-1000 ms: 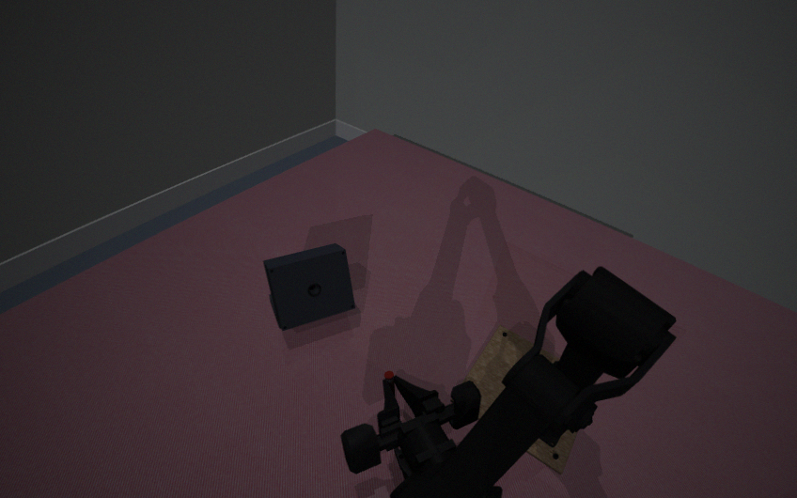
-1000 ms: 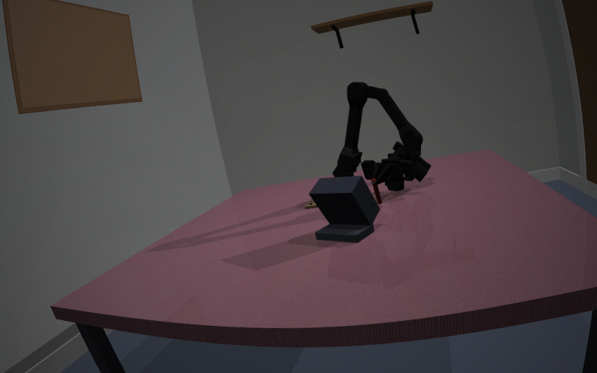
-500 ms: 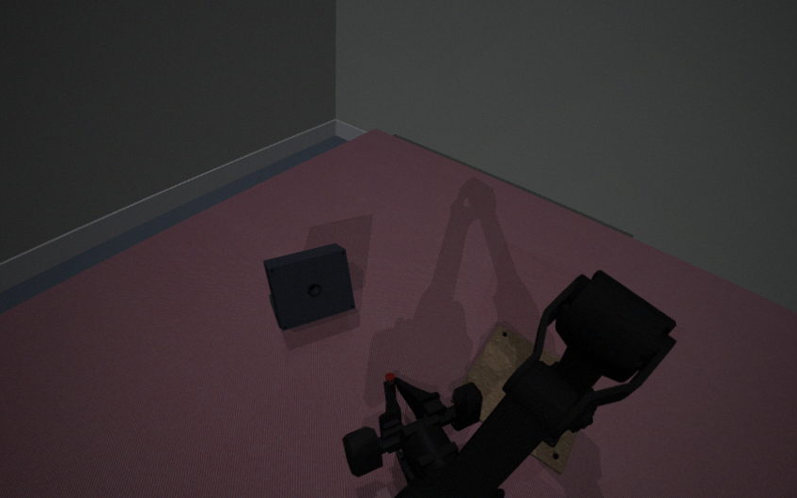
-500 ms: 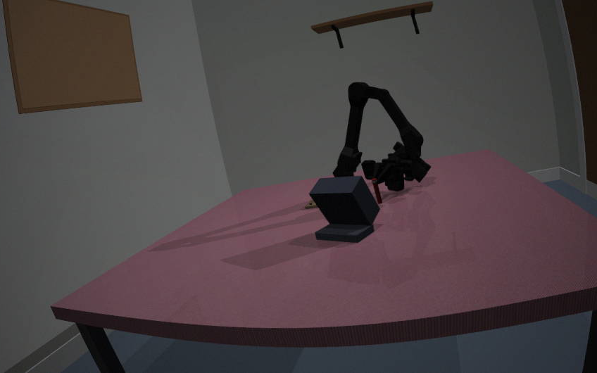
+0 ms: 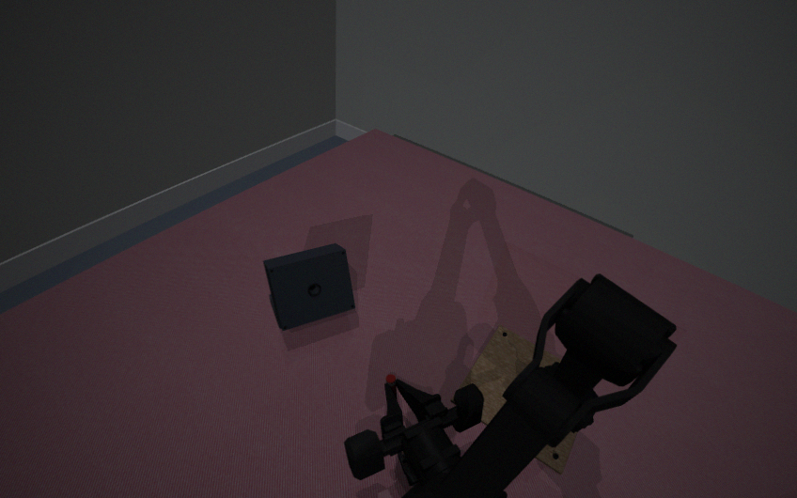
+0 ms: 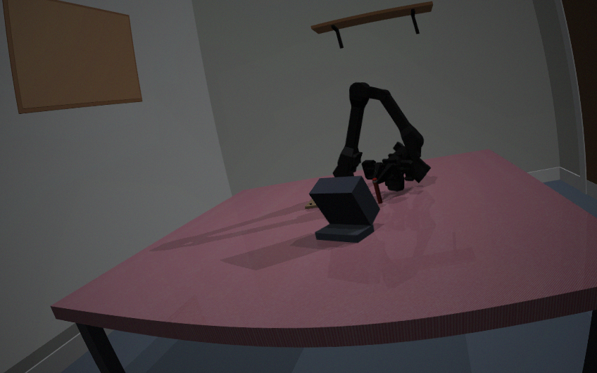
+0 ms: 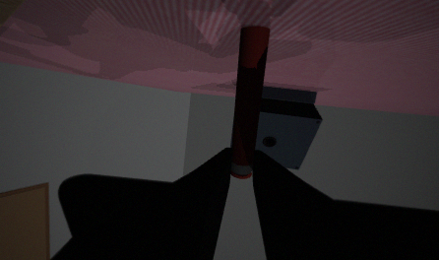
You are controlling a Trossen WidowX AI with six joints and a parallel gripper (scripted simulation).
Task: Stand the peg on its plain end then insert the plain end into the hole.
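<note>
My gripper tip is now 1 cm above the peg. From my gripper tip the other things lie so: sloped panel: 22 cm ahead, 4 cm to the right, 1 cm above; flat foot: 24 cm ahead, 5 cm to the right, 6 cm below.
</note>
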